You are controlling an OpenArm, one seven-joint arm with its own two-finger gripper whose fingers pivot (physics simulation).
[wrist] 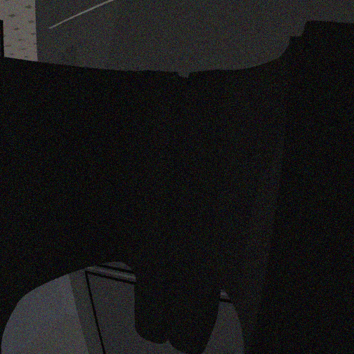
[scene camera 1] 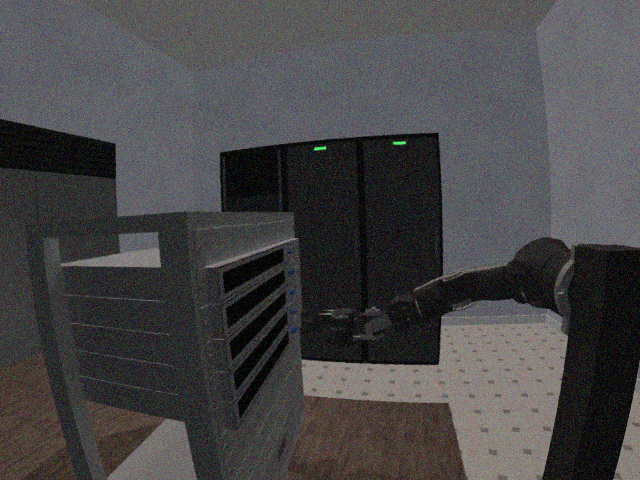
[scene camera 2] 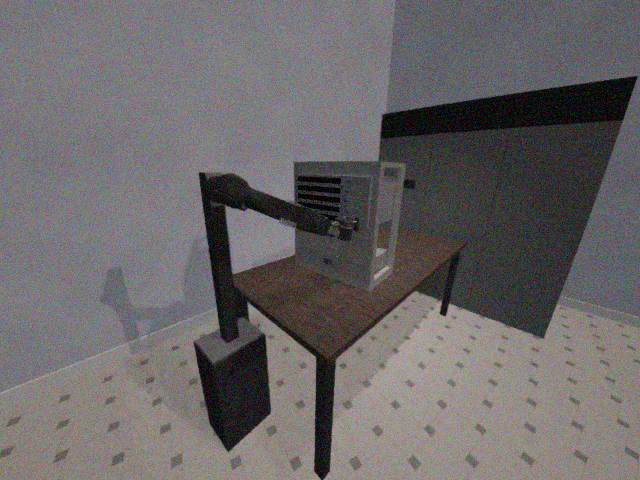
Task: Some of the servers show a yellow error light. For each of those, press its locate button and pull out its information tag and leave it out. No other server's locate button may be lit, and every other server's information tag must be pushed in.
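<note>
Several grey servers with black grilles (scene camera 1: 254, 310) (scene camera 2: 318, 188) are stacked in a grey rack (scene camera 1: 175, 330) (scene camera 2: 310, 250). Small blue marks (scene camera 1: 293, 292) (scene camera 2: 345, 200) stand in a column near the right end of their fronts. I cannot make out a yellow light, or which information tags are in or out. My gripper (scene camera 1: 310, 321) (scene camera 2: 355, 223) (wrist: 192, 214) is shut, its two dark fingers together with nothing seen between them. It is at the right part of the server fronts, near the lower servers. In the wrist view it hides much of the grey panel (wrist: 117, 315); contact cannot be told.
The rack stands on a brown wooden table (scene camera 1: 382, 439) (scene camera 2: 330, 315). The arm reaches over the table from a black column (scene camera 1: 594, 361) (scene camera 2: 219, 258). Tall black cabinets (scene camera 1: 400, 217) with green lights stand at the back wall. A grey cabinet (scene camera 2: 491, 206) stands behind the table.
</note>
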